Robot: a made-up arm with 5 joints.
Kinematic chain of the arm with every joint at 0, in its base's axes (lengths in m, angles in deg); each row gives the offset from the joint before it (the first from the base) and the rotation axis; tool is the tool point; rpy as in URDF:
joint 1: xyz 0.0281 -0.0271 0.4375 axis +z
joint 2: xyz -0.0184 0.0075 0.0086 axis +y
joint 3: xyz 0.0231 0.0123 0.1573 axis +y
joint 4: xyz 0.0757 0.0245 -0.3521 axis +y
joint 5: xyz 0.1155 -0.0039 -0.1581 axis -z
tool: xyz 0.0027 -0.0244 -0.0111 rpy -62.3 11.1 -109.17
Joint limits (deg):
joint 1: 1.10..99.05
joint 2: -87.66..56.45
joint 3: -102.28..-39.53
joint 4: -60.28..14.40
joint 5: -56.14..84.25
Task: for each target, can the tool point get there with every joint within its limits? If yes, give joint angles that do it. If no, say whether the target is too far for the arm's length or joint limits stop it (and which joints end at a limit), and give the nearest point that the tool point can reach.
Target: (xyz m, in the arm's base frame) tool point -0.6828 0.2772 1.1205
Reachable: no: too far | nearest point -0.4535 -0.0073 0.9442 | short by 0.406 m
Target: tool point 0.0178 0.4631 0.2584
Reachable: yes | joints 88.01 19.61 -52.21 -6.28 63.98
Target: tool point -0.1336 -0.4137 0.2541
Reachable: no: joint limits stop it (at a limit: joint 2, joint 3, joint 4, joint 5) | nearest point -0.1712 -0.5036 0.7374 | short by 0.493 m
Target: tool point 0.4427 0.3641 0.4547
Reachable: yes | joints 41.74 9.71 -66.04 3.27 9.19
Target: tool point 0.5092 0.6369 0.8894
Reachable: no: too far | nearest point 0.3722 0.4479 0.7660 | short by 0.264 m
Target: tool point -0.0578 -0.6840 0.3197
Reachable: no: joint limits stop it (at a limit: joint 2, joint 3, joint 4, joint 5) | nearest point -0.0389 -0.5392 0.7374 | short by 0.443 m
